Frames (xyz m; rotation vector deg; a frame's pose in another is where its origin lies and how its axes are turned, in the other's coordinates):
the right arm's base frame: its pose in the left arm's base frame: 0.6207 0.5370 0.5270 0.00 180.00 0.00
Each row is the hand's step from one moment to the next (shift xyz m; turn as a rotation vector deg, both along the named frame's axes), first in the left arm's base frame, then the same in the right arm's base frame.
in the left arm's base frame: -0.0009 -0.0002 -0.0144 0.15 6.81 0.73
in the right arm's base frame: 0.0009 -0.0002 0.0144 -0.15 6.81 -0.73
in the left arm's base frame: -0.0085 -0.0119 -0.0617 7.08 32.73 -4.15
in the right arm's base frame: 0.0085 -0.0119 0.0617 -7.08 32.73 4.15
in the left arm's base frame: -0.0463 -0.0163 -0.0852 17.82 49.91 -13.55
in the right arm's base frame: 0.0463 -0.0163 0.0852 -17.82 49.91 13.55
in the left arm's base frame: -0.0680 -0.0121 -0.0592 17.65 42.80 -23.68
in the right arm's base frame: 0.0680 -0.0121 0.0592 -17.65 42.80 23.68
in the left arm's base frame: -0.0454 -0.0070 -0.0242 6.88 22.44 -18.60
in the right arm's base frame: 0.0454 -0.0070 0.0242 -6.88 22.44 18.60
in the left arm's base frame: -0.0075 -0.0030 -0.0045 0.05 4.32 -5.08
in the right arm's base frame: 0.0075 -0.0030 0.0045 -0.05 4.32 5.08
